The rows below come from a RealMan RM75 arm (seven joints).
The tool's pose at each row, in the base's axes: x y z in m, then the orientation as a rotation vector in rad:
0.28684 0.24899 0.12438 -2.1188 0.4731 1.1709
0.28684 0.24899 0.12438 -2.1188 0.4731 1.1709
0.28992 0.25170 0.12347 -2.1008 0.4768 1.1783
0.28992 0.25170 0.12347 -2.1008 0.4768 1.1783
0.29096 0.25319 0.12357 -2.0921 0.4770 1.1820
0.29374 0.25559 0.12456 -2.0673 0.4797 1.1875
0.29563 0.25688 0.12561 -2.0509 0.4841 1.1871
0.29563 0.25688 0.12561 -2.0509 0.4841 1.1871
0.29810 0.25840 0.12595 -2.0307 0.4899 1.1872
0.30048 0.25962 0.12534 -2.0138 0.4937 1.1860
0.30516 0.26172 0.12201 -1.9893 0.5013 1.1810
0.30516 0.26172 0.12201 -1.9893 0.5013 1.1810
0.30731 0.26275 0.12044 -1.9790 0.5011 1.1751
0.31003 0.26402 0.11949 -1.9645 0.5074 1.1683
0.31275 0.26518 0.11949 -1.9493 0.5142 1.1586
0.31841 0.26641 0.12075 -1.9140 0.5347 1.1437
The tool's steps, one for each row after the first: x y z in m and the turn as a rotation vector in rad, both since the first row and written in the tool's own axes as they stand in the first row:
0.00000 0.00000 0.00000 0.0000 0.0000 0.0000
0.00242 -0.00341 0.00037 0.0120 -0.0114 0.0027
0.00242 -0.00341 0.00037 0.0120 -0.0114 0.0027
0.00290 -0.00513 0.00074 0.0174 -0.0175 0.0030
0.00355 -0.00886 0.00036 0.0353 -0.0314 0.0033
0.00367 -0.01129 -0.00028 0.0496 -0.0377 0.0036
0.00367 -0.01129 -0.00028 0.0496 -0.0377 0.0036
0.00471 -0.01396 -0.00085 0.0670 -0.0457 0.0046
0.00650 -0.01601 -0.00120 0.0818 -0.0520 0.0042
0.01181 -0.01903 -0.00131 0.1053 -0.0586 0.0039
0.01181 -0.01903 -0.00131 0.1053 -0.0586 0.0039
0.01429 -0.02044 -0.00130 0.1162 -0.0603 -0.0003
0.01655 -0.02260 -0.00170 0.1323 -0.0616 -0.0008
0.01801 -0.02503 -0.00254 0.1504 -0.0614 -0.0022
0.01996 -0.02973 -0.00559 0.1898 -0.0638 0.0013

